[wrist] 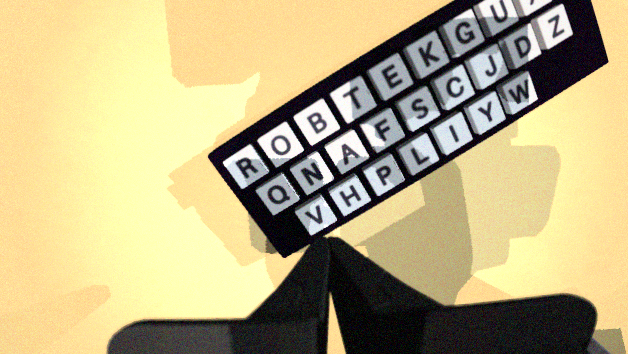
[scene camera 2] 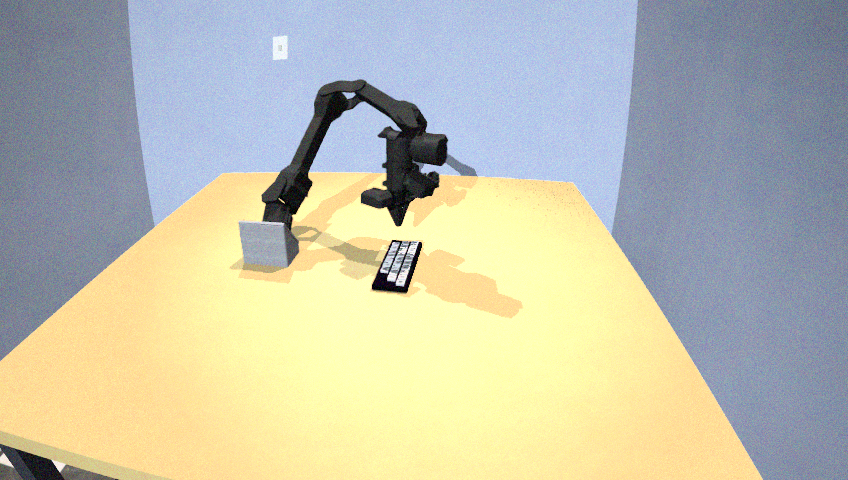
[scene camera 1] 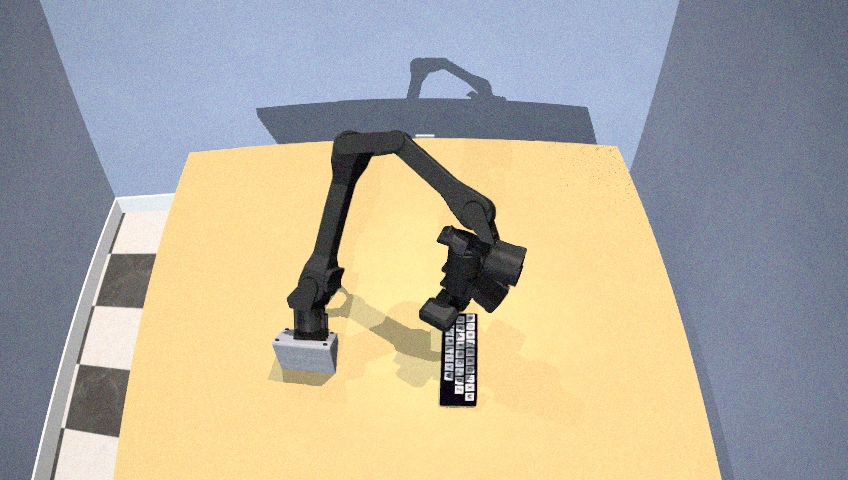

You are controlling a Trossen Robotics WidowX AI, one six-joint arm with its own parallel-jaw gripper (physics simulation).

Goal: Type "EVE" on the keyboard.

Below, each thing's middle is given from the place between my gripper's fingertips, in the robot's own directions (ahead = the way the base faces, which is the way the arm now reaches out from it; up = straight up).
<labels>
My hand is 70 mm to the left of the black keyboard [scene camera 1: 460,345] and 60 mm above it.
</labels>
